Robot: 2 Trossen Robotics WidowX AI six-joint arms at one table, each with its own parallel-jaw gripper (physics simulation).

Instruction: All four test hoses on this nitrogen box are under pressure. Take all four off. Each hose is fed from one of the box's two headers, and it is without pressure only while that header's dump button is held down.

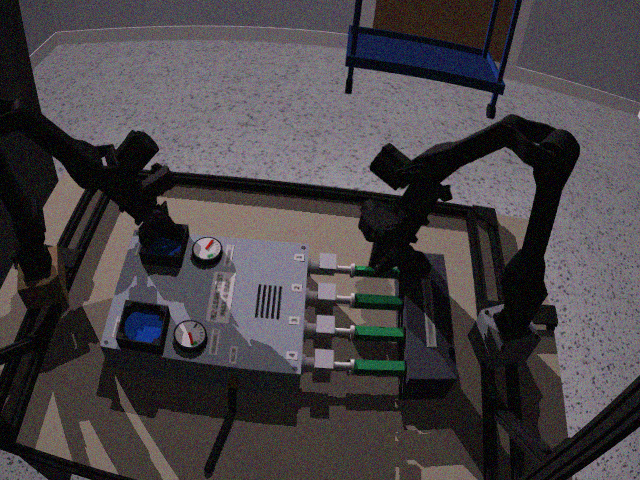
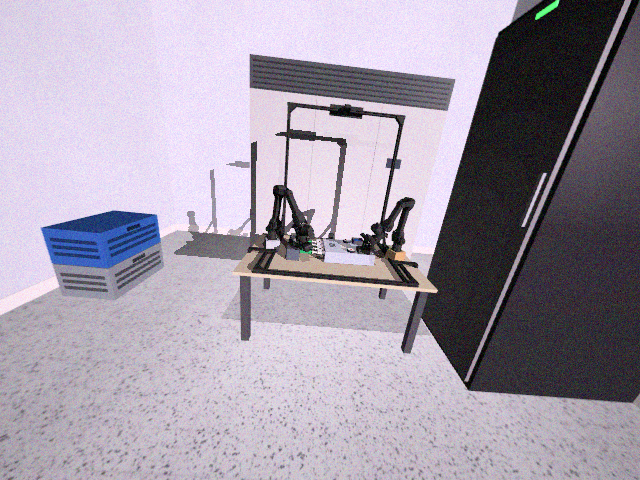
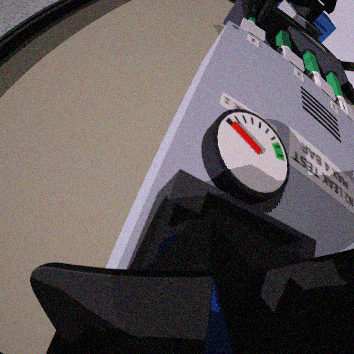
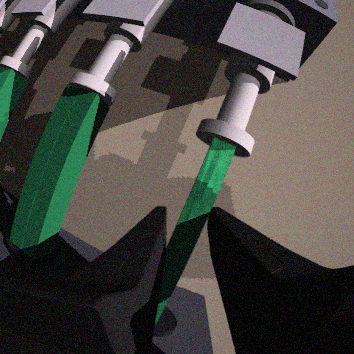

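Seen in the pictures: left gripper, fingertip midpoint: (image 1: pixel 183 239) (image 2: pixel 358 251) (image 3: pixel 206 218); right gripper, fingertip midpoint: (image 1: pixel 372 272) (image 2: pixel 307 251) (image 3: pixel 251 20) (image 4: pixel 186 216); left arm's base, link origin: (image 1: pixel 37 267) (image 2: pixel 396 250); right arm's base, link origin: (image 1: pixel 511 324) (image 2: pixel 272 238) (image 3: pixel 302 15).
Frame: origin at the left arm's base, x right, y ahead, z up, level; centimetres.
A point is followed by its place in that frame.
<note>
The grey nitrogen box (image 1: pixel 261 267) {y 45.5, x 12.1, z -0.4 cm} (image 2: pixel 347 252) {y 41.0, x 4.0, z -0.1 cm} lies on the table. Four green hoses plug into its right side through white couplings. My right gripper (image 1: pixel 391 272) (image 4: pixel 186 216) {y 65.2, x 17.2, z -2.7 cm} (image 2: pixel 304 238) is shut on the farthest hose (image 1: pixel 368 270) {y 64.4, x 17.0, z -2.1 cm} (image 4: pixel 207 182) {y 63.8, x 16.4, z -1.9 cm}. The other three hoses (image 1: pixel 377 301) {y 63.0, x 24.2, z -1.9 cm} (image 1: pixel 378 331) {y 60.5, x 30.3, z -1.9 cm} (image 1: pixel 379 366) {y 57.8, x 36.9, z -1.9 cm} lie free. My left gripper (image 1: pixel 163 240) (image 2: pixel 366 245) {y 32.7, x 2.5, z 0.9 cm} is shut and empty, its tip down on the far blue dump button (image 1: pixel 168 249) {y 29.5, x 3.8, z 0.5 cm}. The gauge (image 1: pixel 208 249) {y 37.0, x 6.5, z 1.1 cm} (image 3: pixel 251 154) {y 36.3, x 5.7, z 1.1 cm} beside it has its red needle away from the green mark. The near dump button (image 1: pixel 143 328) {y 21.5, x 20.7, z 1.2 cm} is uncovered.
A dark block (image 1: pixel 430 329) {y 68.7, x 34.0, z -0.3 cm} holds the hoses' outer ends. A black frame rail (image 1: pixel 270 188) {y 55.7, x -15.3, z -7.7 cm} runs round the table top. A blue cart (image 1: pixel 423 57) stands behind the table. A black cabinet (image 2: pixel 509 214) and a blue crate (image 2: pixel 113 233) stand on the floor.
</note>
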